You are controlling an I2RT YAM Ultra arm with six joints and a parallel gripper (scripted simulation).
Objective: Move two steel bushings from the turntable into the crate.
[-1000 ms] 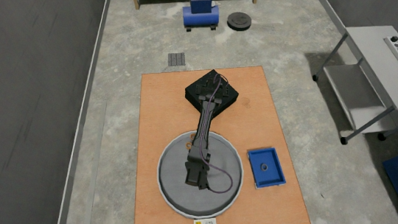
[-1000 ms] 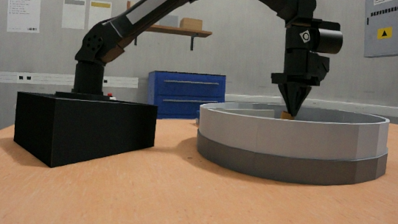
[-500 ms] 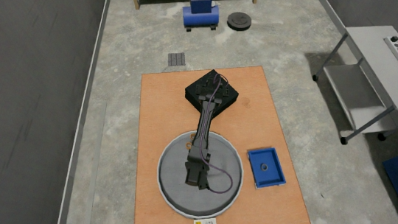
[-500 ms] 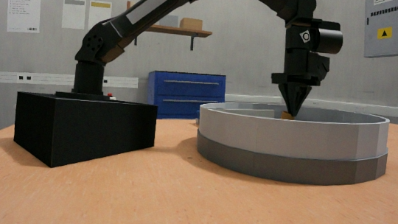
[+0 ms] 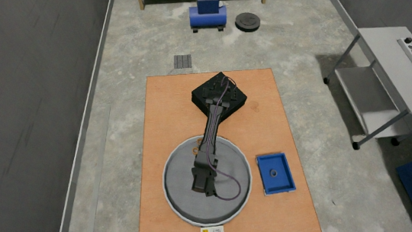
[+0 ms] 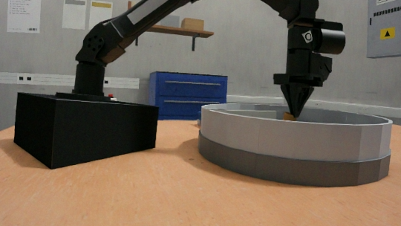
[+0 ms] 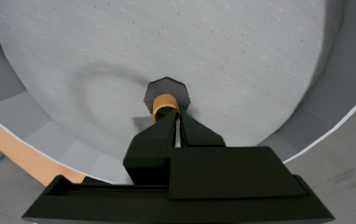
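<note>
Right now my hand is 4 cm above the grey turntable and 1 cm to the right of it. The rest, counted from my hand: blue crate 36 cm to the left, 7 cm below, 5 cm behind.
</note>
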